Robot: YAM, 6 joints.
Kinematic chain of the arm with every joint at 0, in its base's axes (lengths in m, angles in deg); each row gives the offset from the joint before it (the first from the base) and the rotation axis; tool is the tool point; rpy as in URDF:
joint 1: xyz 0 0 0.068 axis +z
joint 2: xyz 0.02 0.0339 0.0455 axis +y
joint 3: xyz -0.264 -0.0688 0 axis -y
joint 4: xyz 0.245 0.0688 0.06 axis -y
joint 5: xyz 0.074 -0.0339 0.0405 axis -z
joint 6: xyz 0.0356 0 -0.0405 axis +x
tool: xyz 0 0 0 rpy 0 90 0
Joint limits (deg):
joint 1: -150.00..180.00
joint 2: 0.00..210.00
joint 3: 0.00..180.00
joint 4: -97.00..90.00
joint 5: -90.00..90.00
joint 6: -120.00..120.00
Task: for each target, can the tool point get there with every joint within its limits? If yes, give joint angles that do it. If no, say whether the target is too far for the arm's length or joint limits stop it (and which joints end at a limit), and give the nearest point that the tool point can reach.
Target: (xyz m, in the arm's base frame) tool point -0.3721 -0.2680 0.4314
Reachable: yes | joints 38.18 24.23 165.60 -46.65 -32.98 78.65
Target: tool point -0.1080 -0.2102 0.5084
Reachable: yes | joints -116.71 67.47 70.26 43.54 3.17 -18.73
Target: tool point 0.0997 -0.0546 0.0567
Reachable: yes | joints -11.33 112.77 20.96 -49.17 72.25 17.56
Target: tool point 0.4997 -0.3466 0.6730
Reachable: no: too far | nearest point 0.3890 -0.2698 0.5449 | short by 0.186 m
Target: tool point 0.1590 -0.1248 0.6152
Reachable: yes | joints 150.96 39.45 125.57 -14.00 -63.69 -46.37
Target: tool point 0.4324 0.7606 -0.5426
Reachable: no: too far | nearest point 0.2600 0.4574 -0.2507 | short by 0.455 m
